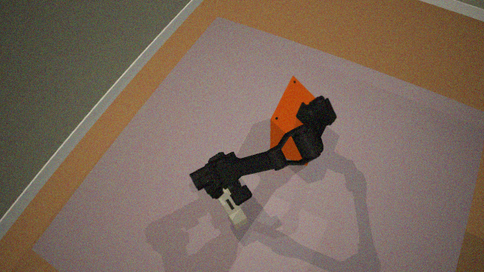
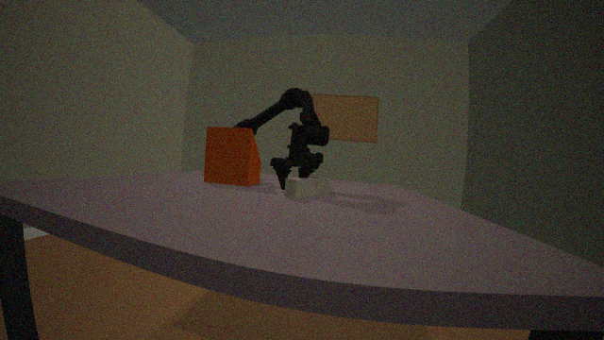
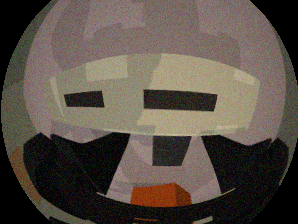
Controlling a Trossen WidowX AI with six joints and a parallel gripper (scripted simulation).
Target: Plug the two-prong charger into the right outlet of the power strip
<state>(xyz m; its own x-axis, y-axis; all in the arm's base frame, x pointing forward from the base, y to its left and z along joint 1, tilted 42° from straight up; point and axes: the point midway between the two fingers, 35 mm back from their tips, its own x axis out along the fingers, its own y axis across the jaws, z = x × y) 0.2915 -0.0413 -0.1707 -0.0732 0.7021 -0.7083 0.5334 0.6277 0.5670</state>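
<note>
Right now the dark two-prong charger is 2 cm ahead of my gripper tip, 1 cm to the right of it and 1 cm above it.
</note>
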